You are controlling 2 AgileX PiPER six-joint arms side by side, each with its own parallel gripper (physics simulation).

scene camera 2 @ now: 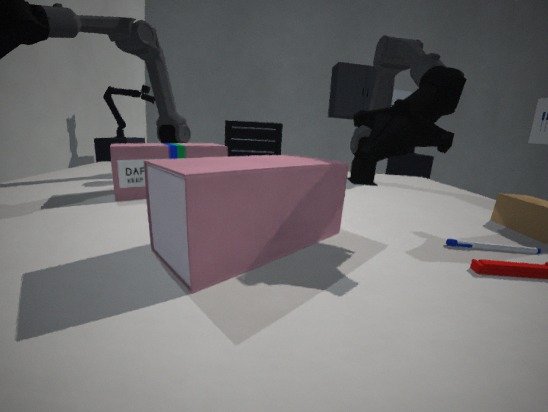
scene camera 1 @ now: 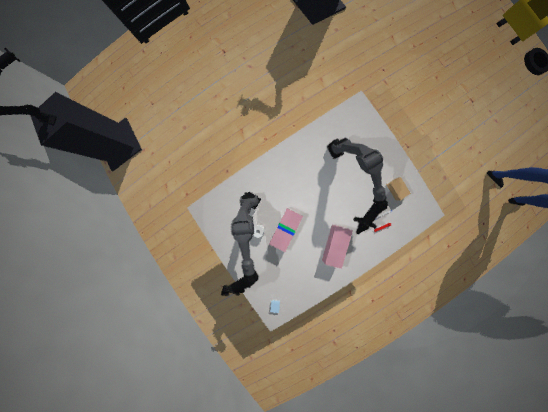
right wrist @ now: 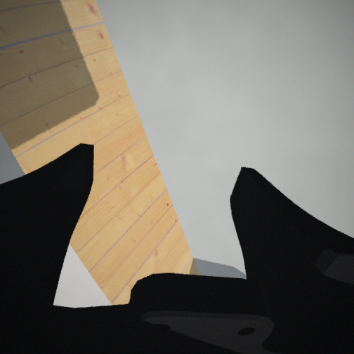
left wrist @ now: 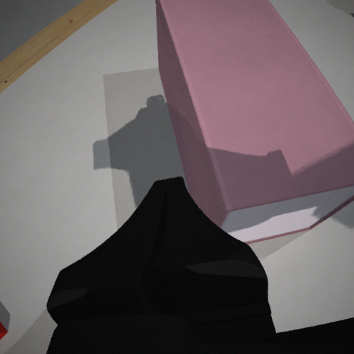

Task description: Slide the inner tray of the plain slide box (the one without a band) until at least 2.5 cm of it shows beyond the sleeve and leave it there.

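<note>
The plain pink slide box (scene camera 1: 338,246) (scene camera 2: 260,215) (left wrist: 250,90) lies on the white table, right of the banded box in scene camera 1. The light grey end of its inner tray (scene camera 2: 170,225) (left wrist: 280,222) shows at both ends, about flush with the sleeve's edges. The other pink box (scene camera 1: 292,220) (scene camera 2: 131,152) has a blue and green band. My left gripper (scene camera 1: 359,231) (left wrist: 172,195) is shut and empty, above and beside the plain box's upper end in scene camera 1. My right gripper (scene camera 1: 225,291) (right wrist: 166,173) is open and empty, out past the table's left edge.
A red marker (scene camera 1: 382,227) (scene camera 2: 510,268), a white-and-blue pen (scene camera 2: 500,247) and a tan block (scene camera 1: 398,189) (scene camera 2: 522,212) lie near the left arm. A small white ring-like item (scene camera 1: 258,231) is beside the right arm. A light blue block (scene camera 1: 274,307) lies near the table's bottom corner.
</note>
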